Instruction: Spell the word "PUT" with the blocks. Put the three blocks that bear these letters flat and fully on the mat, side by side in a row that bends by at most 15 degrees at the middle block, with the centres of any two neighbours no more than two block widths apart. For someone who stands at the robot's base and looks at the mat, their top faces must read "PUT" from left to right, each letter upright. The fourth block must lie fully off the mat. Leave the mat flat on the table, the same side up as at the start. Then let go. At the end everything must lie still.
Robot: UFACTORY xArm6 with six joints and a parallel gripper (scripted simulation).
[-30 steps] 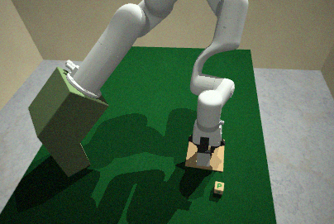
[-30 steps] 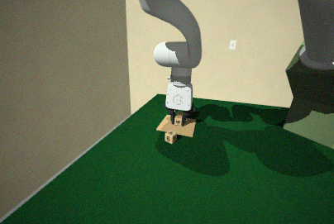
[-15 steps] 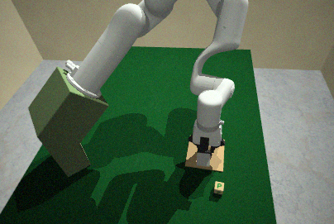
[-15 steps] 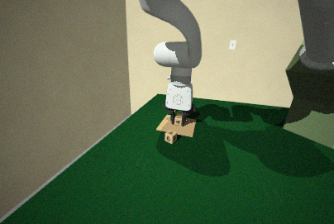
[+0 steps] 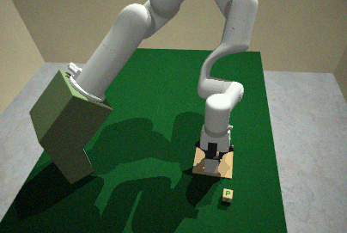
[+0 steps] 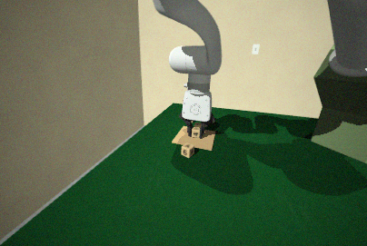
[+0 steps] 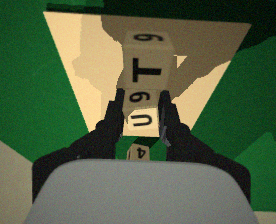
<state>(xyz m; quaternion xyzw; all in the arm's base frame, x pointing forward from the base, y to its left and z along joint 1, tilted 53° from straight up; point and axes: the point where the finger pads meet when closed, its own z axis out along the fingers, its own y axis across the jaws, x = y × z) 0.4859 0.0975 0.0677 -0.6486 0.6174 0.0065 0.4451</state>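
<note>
Now: hand 2 cm above the mat. The rest, counted from my hand: P block (9 cm ahead, 12 cm to the right, 1 cm below).
</note>
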